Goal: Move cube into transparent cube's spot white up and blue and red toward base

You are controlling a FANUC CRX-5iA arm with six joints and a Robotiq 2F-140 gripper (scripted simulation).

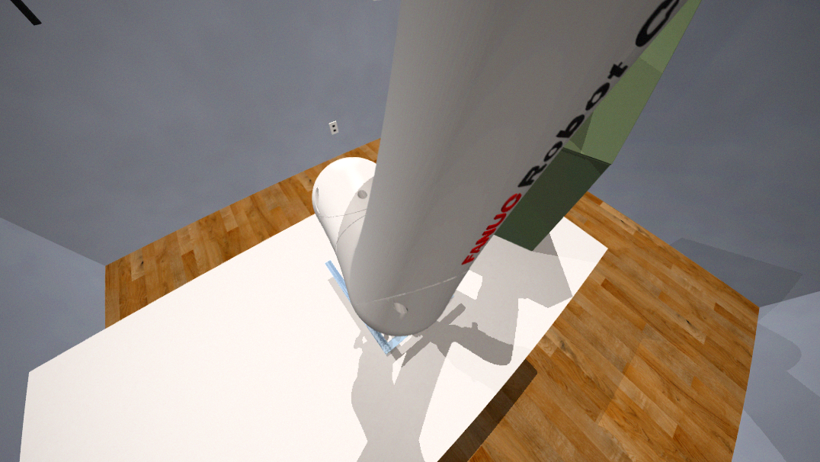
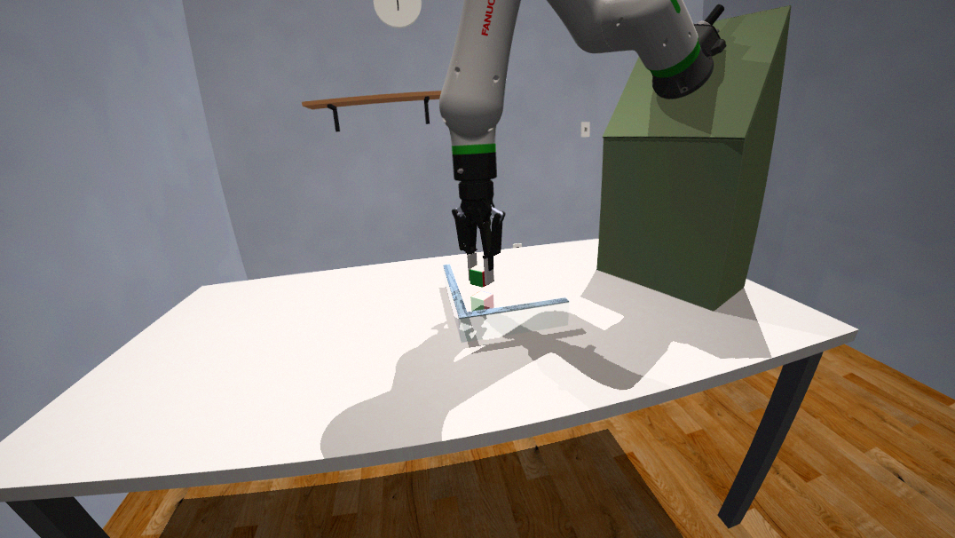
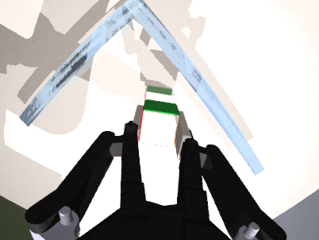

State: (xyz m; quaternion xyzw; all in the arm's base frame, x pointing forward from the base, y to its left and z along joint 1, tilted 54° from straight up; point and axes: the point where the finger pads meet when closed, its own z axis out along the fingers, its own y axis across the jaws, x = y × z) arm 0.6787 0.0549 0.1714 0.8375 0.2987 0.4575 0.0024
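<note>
My gripper is now 9 cm above the transparent cube. Round my hand: rail (6 cm behind, 11 cm to the left, 7 cm below).
</note>
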